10 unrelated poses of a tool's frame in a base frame.
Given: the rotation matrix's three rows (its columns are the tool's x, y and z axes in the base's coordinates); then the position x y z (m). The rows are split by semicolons.
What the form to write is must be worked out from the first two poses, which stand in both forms.
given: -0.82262, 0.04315, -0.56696; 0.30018, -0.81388, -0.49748; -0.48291, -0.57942, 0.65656; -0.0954, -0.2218, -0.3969
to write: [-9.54, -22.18, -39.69, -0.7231, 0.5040, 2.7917]
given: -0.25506, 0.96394, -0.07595; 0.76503, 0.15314, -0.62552; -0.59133, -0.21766, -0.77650; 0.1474, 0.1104, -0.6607
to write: [14.74, 11.04, -66.07, -2.8683, 0.6327, 1.8926]
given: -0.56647, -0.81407, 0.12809; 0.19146, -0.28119, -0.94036; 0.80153, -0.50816, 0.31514; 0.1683, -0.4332, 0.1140
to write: [16.83, -43.32, 11.40, -1.0157, -0.9299, 2.8157]
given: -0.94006, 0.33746, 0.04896; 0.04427, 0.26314, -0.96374; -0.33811, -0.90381, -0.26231; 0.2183, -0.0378, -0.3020
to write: [21.83, -3.78, -30.20, -1.8533, 0.3449, 3.0945]
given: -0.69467, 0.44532, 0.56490; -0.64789, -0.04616, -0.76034; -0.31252, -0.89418, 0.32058; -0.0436, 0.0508, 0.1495
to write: [-4.36, 5.08, 14.95, -1.2266, 0.3178, -2.3910]
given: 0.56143, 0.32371, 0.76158; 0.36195, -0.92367, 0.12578; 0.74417, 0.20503, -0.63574; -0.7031, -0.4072, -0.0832
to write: [-70.31, -40.72, -8.32, 2.8296, -0.8393, 0.5726]
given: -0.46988, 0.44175, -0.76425; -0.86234, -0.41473, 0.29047; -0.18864, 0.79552, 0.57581; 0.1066, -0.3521, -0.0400
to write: [10.66, -35.21, -4.00, 0.9443, 0.1898, -2.0697]
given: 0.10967, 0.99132, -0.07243; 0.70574, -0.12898, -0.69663; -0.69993, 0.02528, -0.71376; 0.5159, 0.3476, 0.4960
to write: [51.59, 34.76, 49.60, 3.1062, 0.7753, 1.4166]
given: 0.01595, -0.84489, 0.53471; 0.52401, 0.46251, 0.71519; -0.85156, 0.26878, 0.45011; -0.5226, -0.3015, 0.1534
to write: [-52.26, -30.15, 15.34, 0.5383, 1.0190, 1.5404]
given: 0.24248, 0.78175, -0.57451; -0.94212, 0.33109, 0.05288; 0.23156, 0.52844, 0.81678; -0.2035, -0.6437, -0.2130
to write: [-20.35, -64.37, -21.30, 0.5742, -0.2337, -1.3189]
